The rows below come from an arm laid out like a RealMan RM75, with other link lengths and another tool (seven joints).
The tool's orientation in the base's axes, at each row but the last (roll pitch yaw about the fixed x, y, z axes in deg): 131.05 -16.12 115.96; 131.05 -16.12 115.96; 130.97 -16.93 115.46; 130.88 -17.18 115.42; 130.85 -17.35 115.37; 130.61 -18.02 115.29
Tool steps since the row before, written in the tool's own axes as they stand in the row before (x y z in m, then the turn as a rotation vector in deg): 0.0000 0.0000 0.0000 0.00 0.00 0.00; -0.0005 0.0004 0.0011 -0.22 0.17 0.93; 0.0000 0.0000 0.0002 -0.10 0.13 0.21; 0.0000 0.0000 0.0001 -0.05 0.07 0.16; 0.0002 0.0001 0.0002 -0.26 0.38 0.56; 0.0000 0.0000 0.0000 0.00 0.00 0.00
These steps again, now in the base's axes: 0.0000 0.0000 0.0000 0.00 0.00 0.00; 0.0011 0.0002 -0.0005 0.76 0.29 -0.52; 0.0001 0.0001 -0.0001 0.26 0.03 -0.07; 0.0001 0.0000 -0.0001 0.16 0.04 -0.06; 0.0001 0.0003 0.0000 0.70 0.08 -0.15; 0.0000 0.0000 0.0000 0.00 0.00 0.00
